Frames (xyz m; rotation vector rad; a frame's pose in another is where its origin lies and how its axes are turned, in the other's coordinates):
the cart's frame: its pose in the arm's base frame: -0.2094 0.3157 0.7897 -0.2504 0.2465 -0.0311
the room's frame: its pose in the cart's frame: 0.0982 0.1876 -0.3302 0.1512 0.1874 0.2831
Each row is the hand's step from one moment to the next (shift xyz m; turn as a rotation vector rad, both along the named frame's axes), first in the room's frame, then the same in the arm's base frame.
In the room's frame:
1: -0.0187 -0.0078 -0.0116 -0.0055 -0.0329 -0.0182
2: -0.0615 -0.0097 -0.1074 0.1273 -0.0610 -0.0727
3: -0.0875 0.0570 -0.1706 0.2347 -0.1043 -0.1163
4: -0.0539 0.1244 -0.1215 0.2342 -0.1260 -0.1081
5: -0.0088 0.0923 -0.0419 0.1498 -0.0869 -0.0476
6: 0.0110 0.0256 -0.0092 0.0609 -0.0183 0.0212
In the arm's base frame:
1: -0.0198 -0.0123 -0.0019 -0.0058 -0.0351 -0.0134
2: -0.0986 -0.0321 -0.0683 0.0925 -0.0437 -0.1214
3: -0.1630 0.0217 -0.1138 0.1766 -0.0707 -0.2081
4: -0.1265 0.0989 -0.0857 0.1844 -0.0911 -0.2003
5: -0.0455 0.0842 -0.0345 0.1287 -0.0622 -0.1088
6: 0.0002 0.0261 -0.0134 0.0664 -0.0044 -0.0082

